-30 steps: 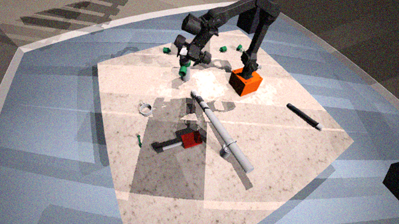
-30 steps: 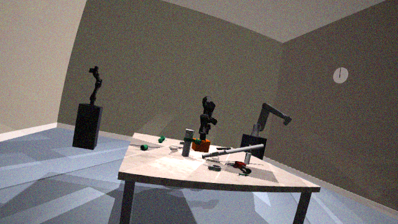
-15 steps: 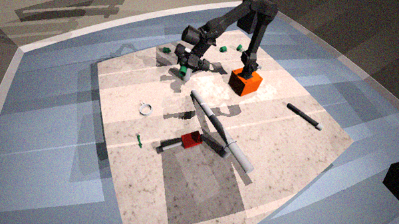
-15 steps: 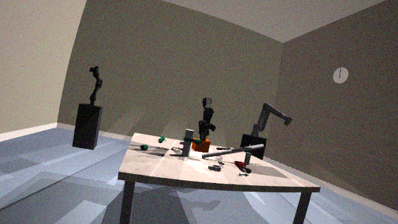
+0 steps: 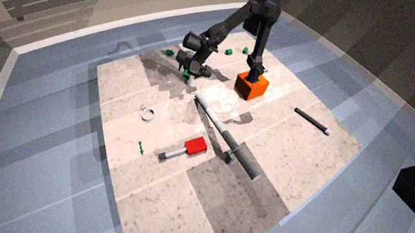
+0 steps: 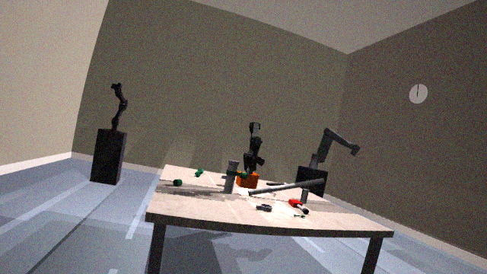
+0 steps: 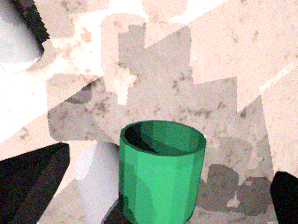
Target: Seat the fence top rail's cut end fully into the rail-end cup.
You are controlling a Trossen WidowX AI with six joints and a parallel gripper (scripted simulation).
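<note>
Right now my gripper tip is 3 cm past the green brace band, 5 cm to the left of it and 1 cm above it. From my gripper tip the other things lie so: green bolt (35 cm ahead, 19 cm to the left, 14 cm below); red-headed mallet (20 cm ahead, 30 cm to the left, 13 cm below); short line post (2 cm ahead, 46 cm to the left, 4 cm below).
</note>
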